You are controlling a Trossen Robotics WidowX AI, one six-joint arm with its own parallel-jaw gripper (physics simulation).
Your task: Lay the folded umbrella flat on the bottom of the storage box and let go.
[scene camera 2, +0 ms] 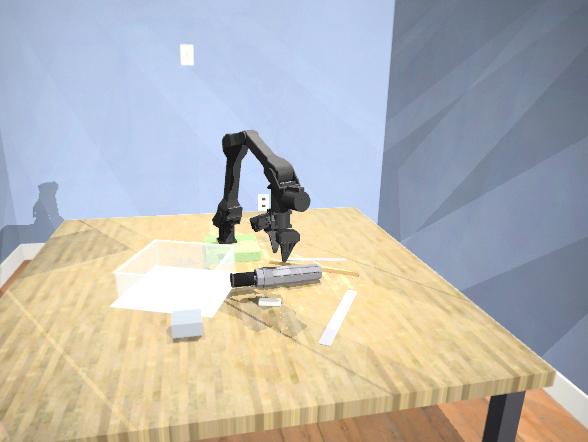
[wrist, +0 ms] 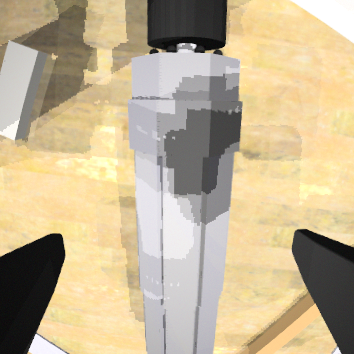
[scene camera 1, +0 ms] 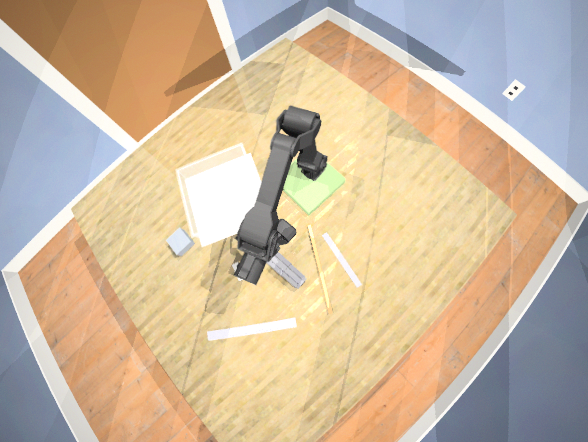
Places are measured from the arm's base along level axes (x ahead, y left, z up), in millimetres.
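Where they show: gripper, fingertip midpoint: [scene camera 2: 279, 257] [wrist: 179, 243]; arm's base at its link origin: [scene camera 2: 226, 240] [scene camera 1: 313, 170].
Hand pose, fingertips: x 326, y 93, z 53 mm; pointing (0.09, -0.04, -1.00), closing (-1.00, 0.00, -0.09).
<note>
Each offset is from my fingertips to the centre of the thing.
The folded umbrella @(0 mm ahead, 7 mm right, 59 mm down) [scene camera 1: 287, 271] [scene camera 2: 289, 275] [wrist: 180, 280] lies on the table, grey with a black handle. In the scene camera 2 view its handle end points to the storage box @(54 mm back, 286 mm right, 37 mm down) [scene camera 1: 215, 160] [scene camera 2: 190, 255], which has clear walls and a bright white bottom. No umbrella is in the box. My gripper [scene camera 2: 279, 255] [wrist: 179, 243] is open and points down above the umbrella's grey body. In the wrist view one finger shows on each side of the body, with gaps between. The arm hides the fingers and the umbrella's handle in the scene camera 1 view.
A grey-blue block @(177 mm ahead, 296 mm right, 68 mm down) [scene camera 1: 179, 242] [scene camera 2: 186, 323] stands near the box. A small white block @(112 mm ahead, 62 mm right, 80 mm down) [scene camera 2: 270, 302] [wrist: 19, 90] lies beside the umbrella. A wooden stick @(73 mm back, 140 mm left, 80 mm down) [scene camera 1: 320, 270] and white strips @(227 mm ahead, 97 mm left, 85 mm down) [scene camera 1: 251, 329] @(142 mm back, 178 mm left, 85 mm down) [scene camera 1: 342, 260] lie around it. A green slab [scene camera 1: 315, 195] is under the arm's base.
</note>
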